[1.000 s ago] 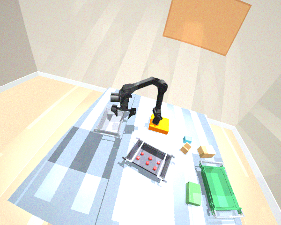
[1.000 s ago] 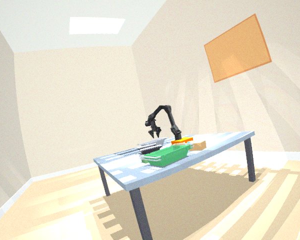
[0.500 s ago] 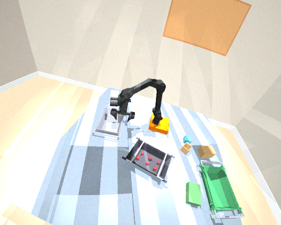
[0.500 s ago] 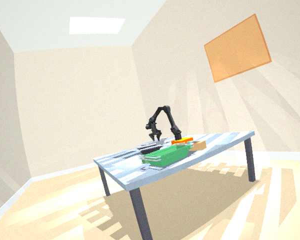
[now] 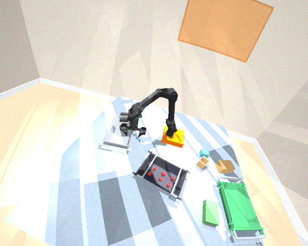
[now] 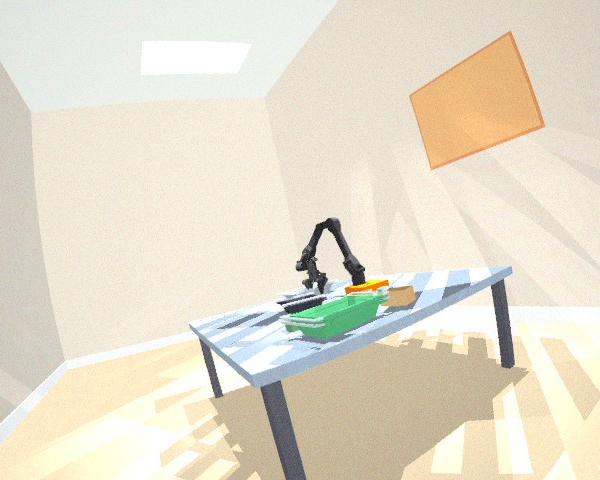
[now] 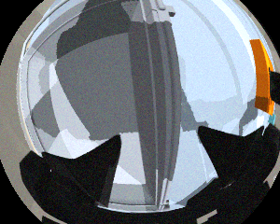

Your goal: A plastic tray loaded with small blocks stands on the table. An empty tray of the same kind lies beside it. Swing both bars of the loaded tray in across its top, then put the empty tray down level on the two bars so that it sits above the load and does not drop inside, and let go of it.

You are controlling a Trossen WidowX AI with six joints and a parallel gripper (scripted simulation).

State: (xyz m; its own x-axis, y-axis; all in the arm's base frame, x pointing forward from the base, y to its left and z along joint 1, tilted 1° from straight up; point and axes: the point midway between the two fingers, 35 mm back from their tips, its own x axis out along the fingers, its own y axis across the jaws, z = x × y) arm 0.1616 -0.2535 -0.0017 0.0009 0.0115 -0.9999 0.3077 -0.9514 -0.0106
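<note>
The clear tray lies 8 cm to the right of my gripper tip, 3 cm ahead of it and 3 cm above it. Round my gripper tip: green block (65 cm to the left, 30 cm ahead, 1 cm above); then tan wedge (75 cm to the left, 7 cm behind, 2 cm above); then cyan block (57 cm to the left, 12 cm behind, 1 cm above).
</note>
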